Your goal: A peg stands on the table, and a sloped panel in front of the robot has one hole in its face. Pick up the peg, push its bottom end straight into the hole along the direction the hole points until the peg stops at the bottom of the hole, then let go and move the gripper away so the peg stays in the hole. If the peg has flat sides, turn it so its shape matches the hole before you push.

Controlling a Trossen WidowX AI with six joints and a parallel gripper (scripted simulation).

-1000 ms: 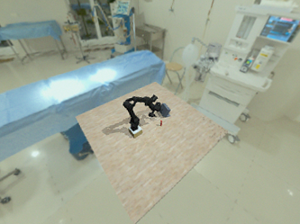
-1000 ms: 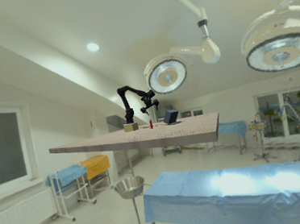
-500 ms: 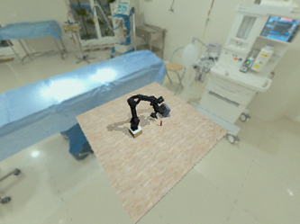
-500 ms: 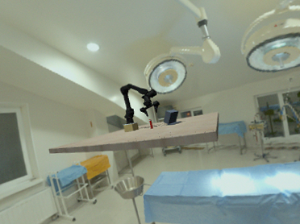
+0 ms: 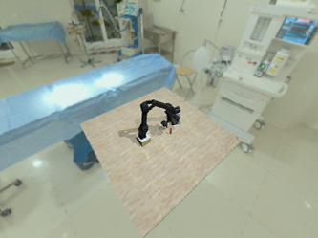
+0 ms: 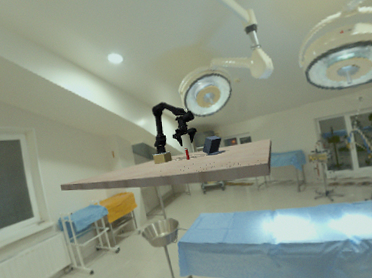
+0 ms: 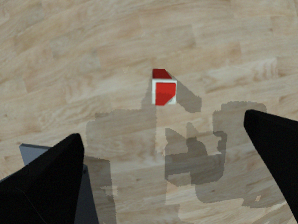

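Right now the red square peg is 10 mm to the right of my gripper tip and 50 mm below it. From my gripper tip the other things lie so: dark sloped panel: 150 mm ahead, 110 mm to the left, 40 mm below.
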